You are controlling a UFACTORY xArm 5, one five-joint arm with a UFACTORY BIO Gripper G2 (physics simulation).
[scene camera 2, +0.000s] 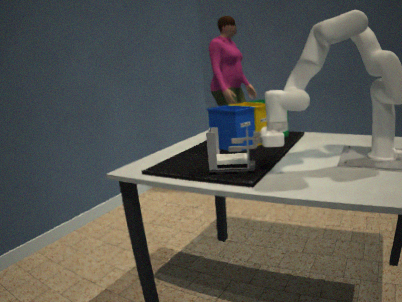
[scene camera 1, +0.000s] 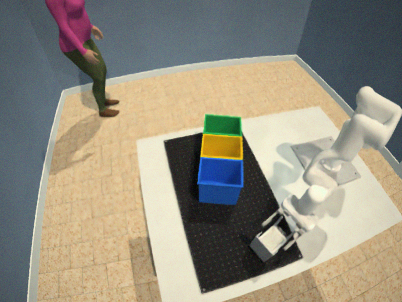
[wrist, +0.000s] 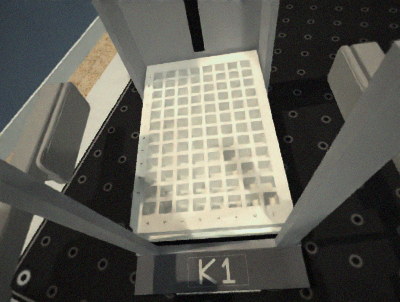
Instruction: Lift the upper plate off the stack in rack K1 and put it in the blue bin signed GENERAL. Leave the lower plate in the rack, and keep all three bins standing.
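Where they show: end effector, tool point: (scene camera 2: 236,144) (scene camera 1: 277,233) (wrist: 202,116); arm's base, origin of the base link: (scene camera 2: 381,157) (scene camera 1: 330,163).
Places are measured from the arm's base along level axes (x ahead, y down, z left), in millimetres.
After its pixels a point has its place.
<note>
The upper plate (scene camera 1: 273,238) @[z 359, x 483, y -51 mm] (wrist: 215,219) @[z 338, x 451, y -51 mm], pale with a grid of square wells, lies flat in grey rack K1 (scene camera 1: 261,250) @[z 407, x 557, y -93 mm] (scene camera 2: 213,150) @[z 434, x 519, y -88 mm] (wrist: 170,274) @[z 354, x 418, y -20 mm]. The lower plate is largely hidden beneath it and cannot be made out clearly. My gripper (scene camera 1: 276,234) @[z 353, x 479, y -92 mm] (scene camera 2: 234,145) @[z 353, x 479, y -92 mm] (wrist: 210,107) @[z 353, x 479, y -92 mm] is open and empty. In the wrist view its fingers stand apart, left and right of the plate, outside the rack's uprights; in scene camera 2 they appear a little above plate level. The blue bin (scene camera 1: 218,193) @[z 146, x 685, y -105 mm] (scene camera 2: 224,126) @[z 149, x 668, y -110 mm] stands upright; its sign cannot be read.
The yellow bin (scene camera 1: 221,146) @[z -98, x 631, y -111 mm] (scene camera 2: 260,114) @[z 3, x 566, y -144 mm] and green bin (scene camera 1: 222,125) @[z -229, x 603, y -120 mm] (scene camera 2: 286,133) @[z -194, x 525, y -19 mm] stand upright in a row behind the blue one. Bins and rack stand on the black perforated mat (scene camera 1: 200,250) @[z 353, x 784, y -4 mm] (scene camera 2: 175,167) @[z 434, x 707, y -3 mm]. Rack uprights rise close to the fingers. A person (scene camera 1: 75,30) (scene camera 2: 227,62) stands beyond the table.
</note>
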